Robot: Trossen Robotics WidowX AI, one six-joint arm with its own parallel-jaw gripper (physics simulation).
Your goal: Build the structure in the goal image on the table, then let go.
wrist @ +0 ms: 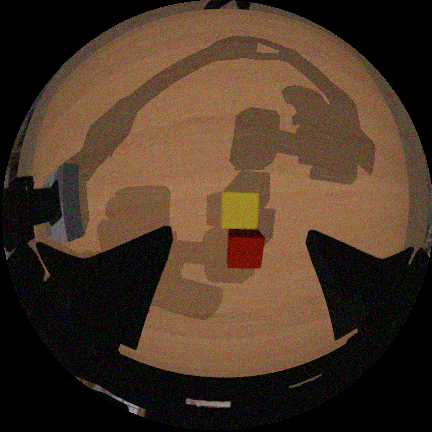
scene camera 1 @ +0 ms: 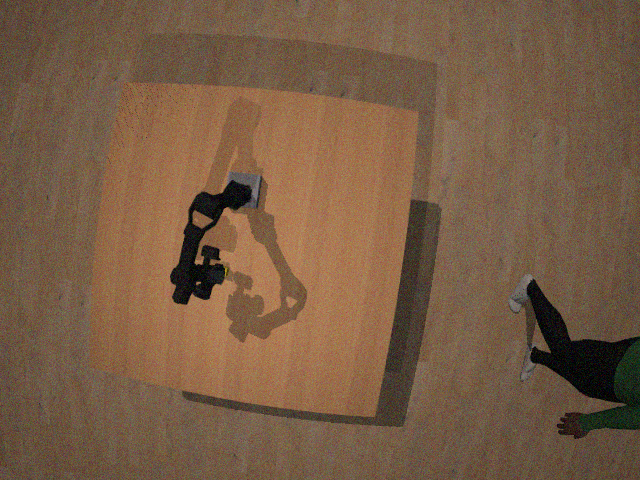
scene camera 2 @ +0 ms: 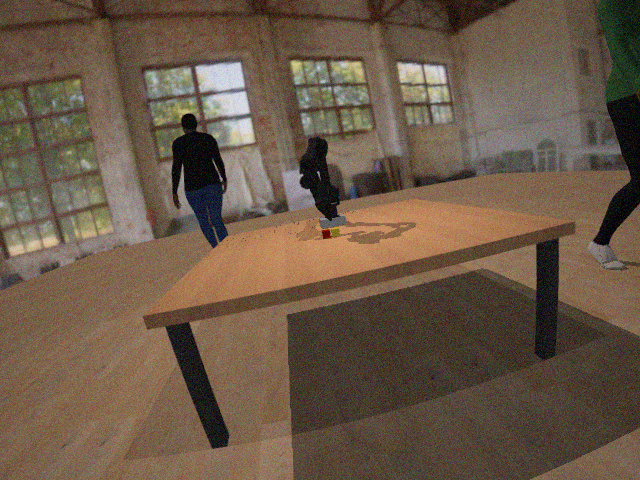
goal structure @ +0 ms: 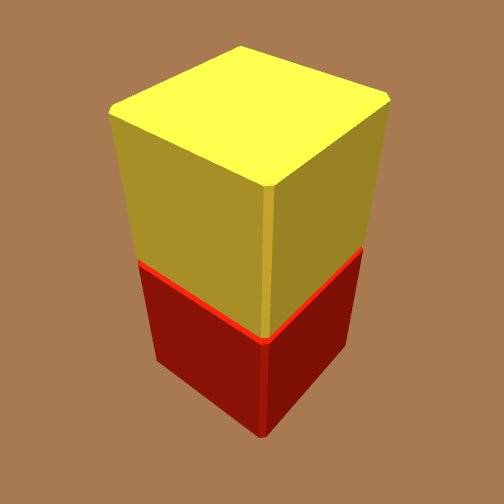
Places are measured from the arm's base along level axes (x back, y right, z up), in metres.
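Where they show: gripper, fingertip midpoint: [wrist: 243, 235] [scene camera 2: 330, 218]; arm's base, link origin: [wrist: 53, 203] [scene camera 1: 241, 194] [scene camera 2: 332, 217].
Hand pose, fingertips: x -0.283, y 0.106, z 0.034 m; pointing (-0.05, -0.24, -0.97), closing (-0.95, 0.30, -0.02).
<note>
Each offset is from my fingertips to the top centre of the thing. Level surfaces: height alone.
A yellow cube @(dz -0.043, dx -0.004, dy -0.009 m) [scene camera 1: 225, 271] [scene camera 2: 334, 232] [wrist: 240, 210] and a red cube @(dz -0.043, dx +0.001, dy +0.031 m) [scene camera 2: 326, 234] [wrist: 245, 252] stand next to each other on the table @(dz -0.076 m) [scene camera 1: 330, 232] [scene camera 2: 268, 268] [wrist: 165, 125]. In the wrist view a strip of the red cube's dark side shows between their top faces; whether they touch is unclear. My gripper [wrist: 243, 235] is open and empty, its fingers spread wide to either side of the cubes, above them. In scene camera 1 the gripper covers the red cube and most of the yellow one. In scene camera 2 the gripper is hard to tell from the dark arm.
The arm's grey base block [scene camera 1: 253, 187] [scene camera 2: 332, 222] [wrist: 70, 202] stands on the table behind the cubes in scene camera 2. Shadows of the arm cross the tabletop. A person in green [scene camera 1: 594, 366] [scene camera 2: 622, 129] and another in black and blue [scene camera 2: 200, 165] are beyond the table.
</note>
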